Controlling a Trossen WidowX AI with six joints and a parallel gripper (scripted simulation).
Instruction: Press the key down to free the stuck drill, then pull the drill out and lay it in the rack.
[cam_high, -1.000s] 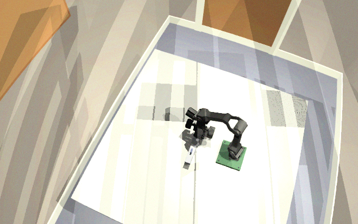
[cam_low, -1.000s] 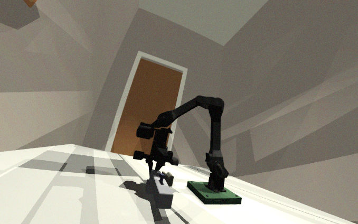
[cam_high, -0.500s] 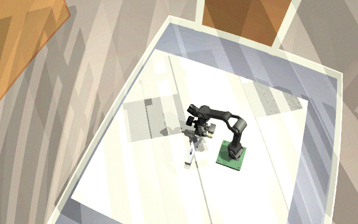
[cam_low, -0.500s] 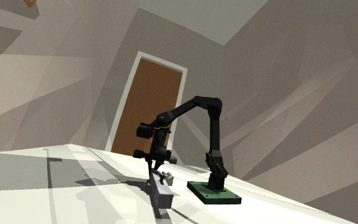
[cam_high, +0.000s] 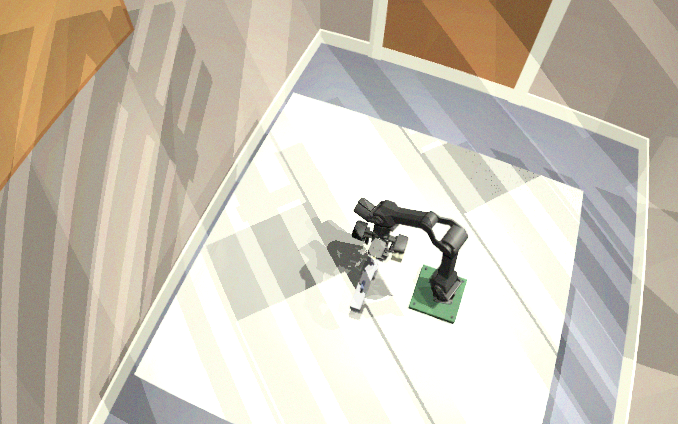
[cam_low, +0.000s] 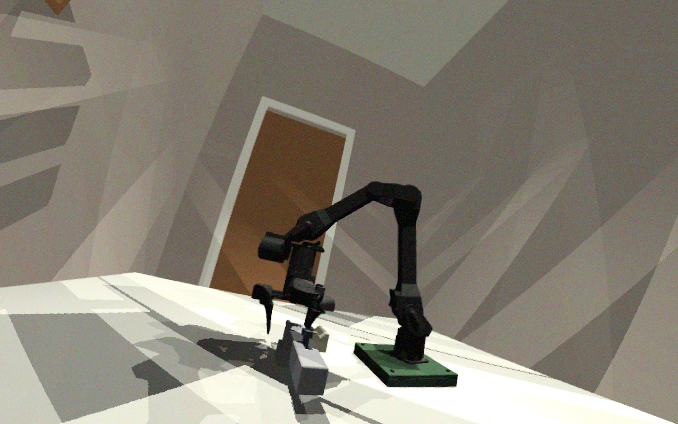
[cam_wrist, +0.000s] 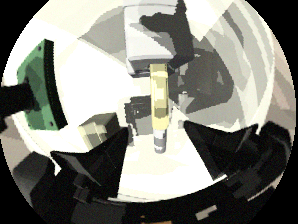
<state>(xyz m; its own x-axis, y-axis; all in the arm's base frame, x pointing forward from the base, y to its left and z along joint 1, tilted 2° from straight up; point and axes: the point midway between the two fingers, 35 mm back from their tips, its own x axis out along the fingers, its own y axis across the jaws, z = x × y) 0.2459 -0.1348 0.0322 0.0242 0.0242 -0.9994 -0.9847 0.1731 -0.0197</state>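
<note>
Right now the drill is 10 mm ahead of my gripper tip, 50 mm to the left of it and 30 mm above it. Round my gripper tip: key 30 mm ahead, 180 mm to the left, 30 mm above; then grey block fixture 30 mm ahead, 150 mm to the left, 20 mm above.
</note>
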